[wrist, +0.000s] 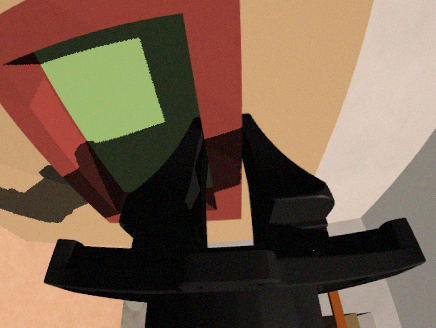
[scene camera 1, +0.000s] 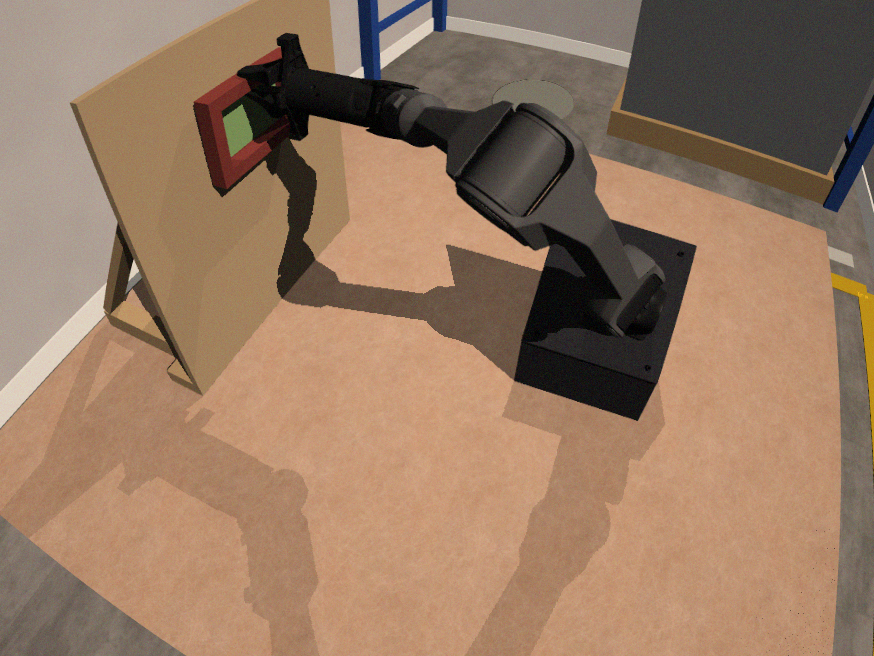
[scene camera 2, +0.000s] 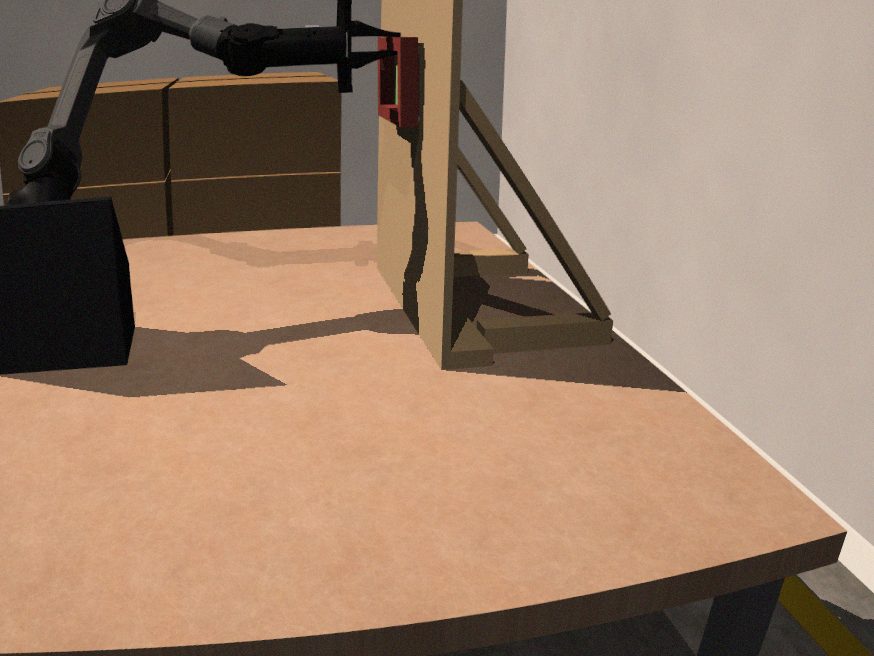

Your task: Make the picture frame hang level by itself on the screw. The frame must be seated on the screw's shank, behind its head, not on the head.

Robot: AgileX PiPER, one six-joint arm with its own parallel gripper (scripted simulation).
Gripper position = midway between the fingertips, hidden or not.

In view: my gripper (scene camera 1: 243, 79), a picture frame (scene camera 1: 252, 133) and a tan board (scene camera 1: 216, 262).
The picture frame is seen too in the wrist view (wrist: 106, 109) and in scene camera 2 (scene camera 2: 397, 82). My gripper also shows in the wrist view (wrist: 222, 128) and in scene camera 2 (scene camera 2: 399, 43). The tan board is seen too in the wrist view (wrist: 296, 69) and in scene camera 2 (scene camera 2: 417, 166).
